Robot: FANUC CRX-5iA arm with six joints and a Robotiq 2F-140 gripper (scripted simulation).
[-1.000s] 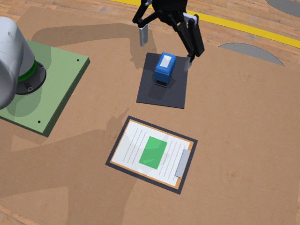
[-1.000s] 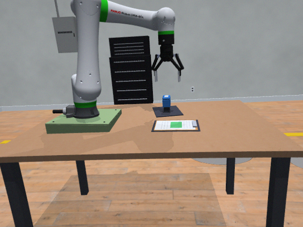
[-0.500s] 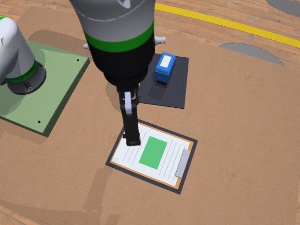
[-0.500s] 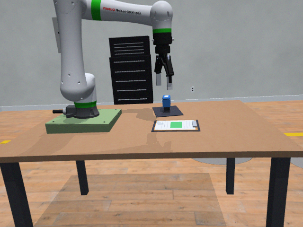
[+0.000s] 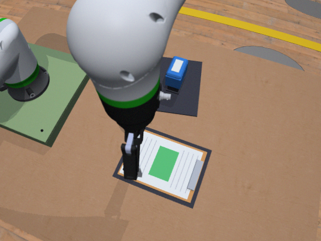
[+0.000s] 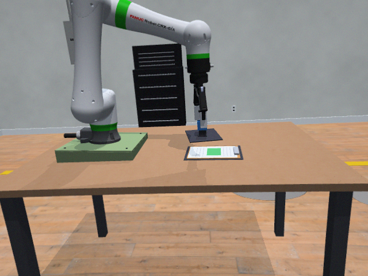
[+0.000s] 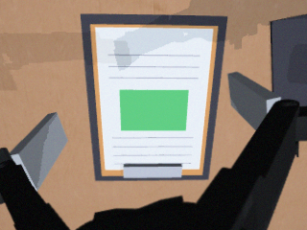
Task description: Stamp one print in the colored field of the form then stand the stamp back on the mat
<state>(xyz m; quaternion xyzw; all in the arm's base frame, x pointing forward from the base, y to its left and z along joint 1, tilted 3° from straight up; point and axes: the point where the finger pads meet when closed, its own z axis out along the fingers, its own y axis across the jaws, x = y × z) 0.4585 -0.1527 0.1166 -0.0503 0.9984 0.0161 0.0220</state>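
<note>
Right now my hand is 290 mm to the right of the stamp, 100 mm above it and 30 mm short of it. The rest, counted from my hand: form 140 mm below, 70 mm ahead; dark mat 290 mm to the left, 150 mm below, 30 mm ahead.
</note>
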